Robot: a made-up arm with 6 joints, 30 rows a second.
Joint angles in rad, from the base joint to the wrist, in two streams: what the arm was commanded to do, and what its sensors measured. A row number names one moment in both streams.
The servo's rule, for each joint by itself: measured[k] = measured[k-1] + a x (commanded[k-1-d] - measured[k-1]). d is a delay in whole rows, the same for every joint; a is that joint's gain. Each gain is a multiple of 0.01, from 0.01 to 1. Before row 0 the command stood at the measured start. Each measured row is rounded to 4 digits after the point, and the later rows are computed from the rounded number. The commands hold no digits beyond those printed.
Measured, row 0: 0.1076, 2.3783, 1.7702, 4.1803, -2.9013, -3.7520
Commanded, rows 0 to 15: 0.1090, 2.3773, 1.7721, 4.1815, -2.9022, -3.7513; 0.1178, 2.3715, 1.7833, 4.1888, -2.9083, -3.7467; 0.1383, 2.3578, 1.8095, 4.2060, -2.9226, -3.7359; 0.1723, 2.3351, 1.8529, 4.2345, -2.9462, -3.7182; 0.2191, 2.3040, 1.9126, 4.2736, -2.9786, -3.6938; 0.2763, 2.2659, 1.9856, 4.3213, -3.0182, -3.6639; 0.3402, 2.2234, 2.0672, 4.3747, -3.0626, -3.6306; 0.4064, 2.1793, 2.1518, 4.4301, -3.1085, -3.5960; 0.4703, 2.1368, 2.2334, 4.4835, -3.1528, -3.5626; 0.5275, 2.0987, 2.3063, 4.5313, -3.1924, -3.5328; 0.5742, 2.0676, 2.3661, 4.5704, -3.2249, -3.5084; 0.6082, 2.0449, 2.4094, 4.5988, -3.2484, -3.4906; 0.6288, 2.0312, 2.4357, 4.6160, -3.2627, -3.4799; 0.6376, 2.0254, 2.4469, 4.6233, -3.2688, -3.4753; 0.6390, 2.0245, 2.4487, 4.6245, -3.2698, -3.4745; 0.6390, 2.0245, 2.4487, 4.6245, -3.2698, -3.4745
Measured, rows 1 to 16: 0.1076, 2.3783, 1.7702, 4.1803, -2.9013, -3.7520; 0.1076, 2.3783, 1.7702, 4.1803, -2.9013, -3.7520; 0.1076, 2.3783, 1.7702, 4.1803, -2.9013, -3.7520; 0.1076, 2.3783, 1.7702, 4.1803, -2.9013, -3.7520; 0.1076, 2.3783, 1.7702, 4.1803, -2.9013, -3.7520; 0.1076, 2.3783, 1.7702, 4.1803, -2.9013, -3.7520; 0.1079, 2.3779, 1.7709, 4.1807, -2.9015, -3.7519; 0.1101, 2.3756, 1.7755, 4.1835, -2.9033, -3.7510; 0.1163, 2.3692, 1.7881, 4.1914, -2.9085, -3.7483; 0.1286, 2.3569, 1.8121, 4.2065, -2.9187, -3.7429; 0.1485, 2.3379, 1.8493, 4.2300, -2.9349, -3.7341; 0.1766, 2.3120, 1.8997, 4.2620, -2.9574, -3.7215; 0.2126, 2.2801, 1.9617, 4.3014, -2.9858, -3.7051; 0.2552, 2.2438, 2.0320, 4.3464, -3.0189, -3.6855; 0.3025, 2.2053, 2.1065, 4.3944, -3.0551, -3.6634; 0.3520, 2.1669, 2.1804, 4.4423, -3.0922, -3.6399
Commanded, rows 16 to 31: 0.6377, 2.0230, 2.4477, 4.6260, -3.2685, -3.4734; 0.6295, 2.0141, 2.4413, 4.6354, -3.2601, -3.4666; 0.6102, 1.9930, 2.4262, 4.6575, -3.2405, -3.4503; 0.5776, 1.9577, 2.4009, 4.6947, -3.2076, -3.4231; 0.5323, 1.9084, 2.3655, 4.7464, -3.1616, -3.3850; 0.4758, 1.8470, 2.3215, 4.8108, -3.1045, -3.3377; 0.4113, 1.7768, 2.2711, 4.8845, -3.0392, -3.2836; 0.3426, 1.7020, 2.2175, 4.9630, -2.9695, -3.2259; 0.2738, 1.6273, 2.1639, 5.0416, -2.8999, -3.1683; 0.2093, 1.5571, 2.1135, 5.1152, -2.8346, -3.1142; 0.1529, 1.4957, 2.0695, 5.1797, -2.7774, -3.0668; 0.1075, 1.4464, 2.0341, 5.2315, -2.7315, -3.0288; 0.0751, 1.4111, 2.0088, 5.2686, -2.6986, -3.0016; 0.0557, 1.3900, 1.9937, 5.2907, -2.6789, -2.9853; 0.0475, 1.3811, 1.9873, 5.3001, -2.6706, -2.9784; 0.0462, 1.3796, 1.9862, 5.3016, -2.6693, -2.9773
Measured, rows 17 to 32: 0.4009, 2.1312, 2.2491, 4.4871, -3.1280, -3.6162; 0.4465, 2.1001, 2.3084, 4.5262, -3.1605, -3.5936; 0.4866, 2.0753, 2.3555, 4.5576, -3.1881, -3.5731; 0.5198, 2.0573, 2.3893, 4.5806, -3.2099, -3.5555; 0.5460, 2.0455, 2.4113, 4.5960, -3.2261, -3.5409; 0.5665, 2.0379, 2.4251, 4.6060, -3.2379, -3.5289; 0.5822, 2.0325, 2.4335, 4.6130, -3.2462, -3.5189; 0.5926, 2.0259, 2.4364, 4.6208, -3.2500, -3.5095; 0.5965, 2.0141, 2.4326, 4.6336, -3.2474, -3.4988; 0.5923, 1.9938, 2.4209, 4.6550, -3.2367, -3.4852; 0.5791, 1.9631, 2.4004, 4.6870, -3.2164, -3.4672; 0.5564, 1.9213, 2.3712, 4.7303, -3.1862, -3.4439; 0.5245, 1.8693, 2.3342, 4.7843, -3.1465, -3.4150; 0.4845, 1.8091, 2.2910, 4.8468, -3.0987, -3.3810; 0.4381, 1.7437, 2.2440, 4.9150, -3.0450, -3.3427; 0.3878, 1.6765, 2.1957, 4.9851, -2.9882, -3.3016
